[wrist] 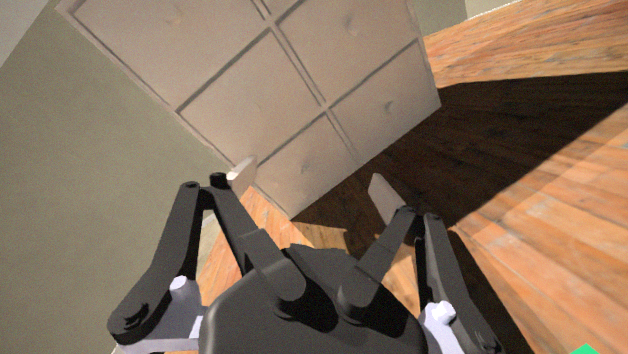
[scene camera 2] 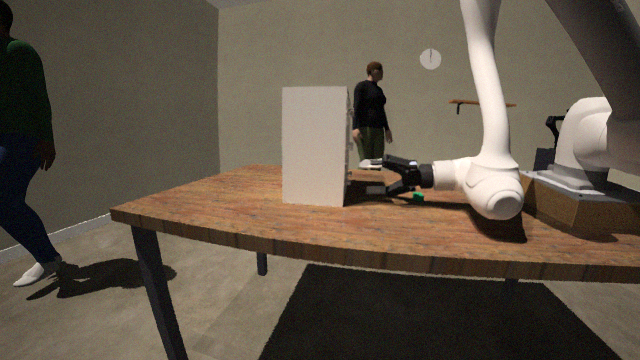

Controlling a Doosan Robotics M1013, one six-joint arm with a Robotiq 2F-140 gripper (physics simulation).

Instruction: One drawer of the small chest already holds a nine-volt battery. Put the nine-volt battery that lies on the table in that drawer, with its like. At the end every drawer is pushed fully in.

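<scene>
The small white chest (scene camera 2: 314, 145) (wrist: 250, 85) stands upright on the table (scene camera 2: 225, 220). In the wrist view its drawer fronts with small knobs look flush; what the drawers hold is hidden. My gripper (scene camera 2: 373, 177) (wrist: 314, 174) is open and empty, low over the table. It points at the chest's front, with its fingertips a short way from the lower drawers. The green nine-volt battery (scene camera 2: 418, 196) lies on the table below and behind the fingers, near the gripper's body. In the wrist view a corner of the battery (wrist: 586, 349) shows at the bottom right edge.
The arm's base stands on a wooden block (scene camera 2: 600, 215) at the right of the table. One person (scene camera 2: 370, 105) stands behind the table and another (scene camera 2: 25, 100) is at the far left. A wall shelf (scene camera 2: 482, 103) hangs at the back. The chest's shadow falls on the table.
</scene>
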